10 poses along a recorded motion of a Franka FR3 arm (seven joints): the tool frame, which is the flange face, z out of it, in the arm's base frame.
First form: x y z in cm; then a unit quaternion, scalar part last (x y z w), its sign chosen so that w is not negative.
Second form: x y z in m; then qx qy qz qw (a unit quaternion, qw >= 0). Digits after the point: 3 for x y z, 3 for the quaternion.
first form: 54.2 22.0 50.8 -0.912 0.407 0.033 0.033
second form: 0.542 0.220 0.508 -0.912 0.407 0.033 0.033
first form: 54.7 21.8 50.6 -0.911 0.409 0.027 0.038
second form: 0.547 0.218 0.506 -0.911 0.409 0.027 0.038
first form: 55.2 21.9 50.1 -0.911 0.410 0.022 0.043
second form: 0.552 0.219 0.501 -0.911 0.410 0.022 0.043
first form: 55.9 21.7 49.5 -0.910 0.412 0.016 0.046
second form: 0.559 0.217 0.495 -0.910 0.412 0.016 0.046
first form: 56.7 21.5 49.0 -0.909 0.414 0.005 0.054
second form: 0.567 0.215 0.490 -0.909 0.414 0.005 0.054
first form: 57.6 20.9 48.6 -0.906 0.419 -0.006 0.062
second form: 0.576 0.209 0.486 -0.906 0.419 -0.006 0.062
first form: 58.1 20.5 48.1 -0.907 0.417 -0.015 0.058
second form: 0.581 0.205 0.481 -0.907 0.417 -0.015 0.058
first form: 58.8 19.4 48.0 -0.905 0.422 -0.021 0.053
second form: 0.588 0.194 0.480 -0.905 0.422 -0.021 0.053
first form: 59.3 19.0 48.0 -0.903 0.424 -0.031 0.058
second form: 0.593 0.190 0.480 -0.903 0.424 -0.031 0.058
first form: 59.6 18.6 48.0 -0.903 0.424 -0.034 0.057
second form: 0.596 0.186 0.480 -0.903 0.424 -0.034 0.057
